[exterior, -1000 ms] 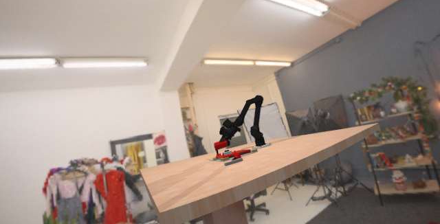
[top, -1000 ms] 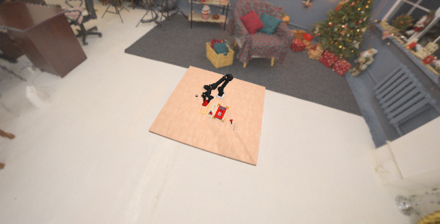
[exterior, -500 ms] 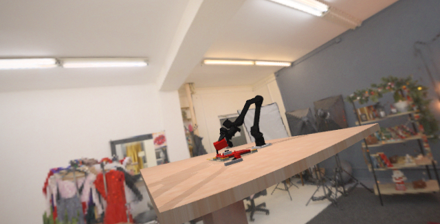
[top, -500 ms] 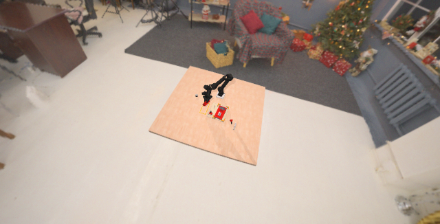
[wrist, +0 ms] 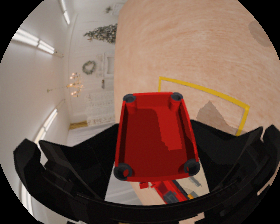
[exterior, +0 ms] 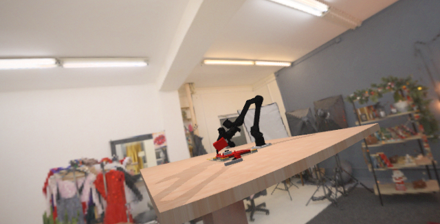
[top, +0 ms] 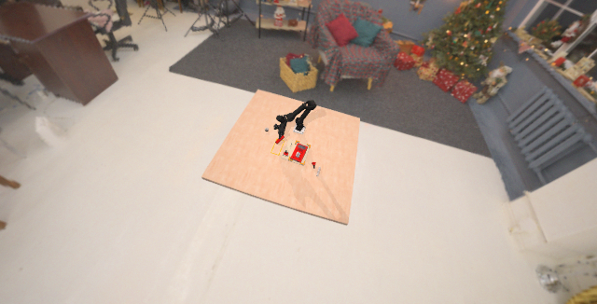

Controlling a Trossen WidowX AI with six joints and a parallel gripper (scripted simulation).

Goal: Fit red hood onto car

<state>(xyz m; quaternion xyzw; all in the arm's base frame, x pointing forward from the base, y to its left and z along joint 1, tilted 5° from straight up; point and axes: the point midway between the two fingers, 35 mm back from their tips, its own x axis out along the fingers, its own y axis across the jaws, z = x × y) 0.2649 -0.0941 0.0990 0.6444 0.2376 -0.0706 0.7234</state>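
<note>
The red hood is 10 mm to the left of my gripper tip. Round my gripper tip: white piece 80 mm ahead, 470 mm to the left, 80 mm below.
</note>
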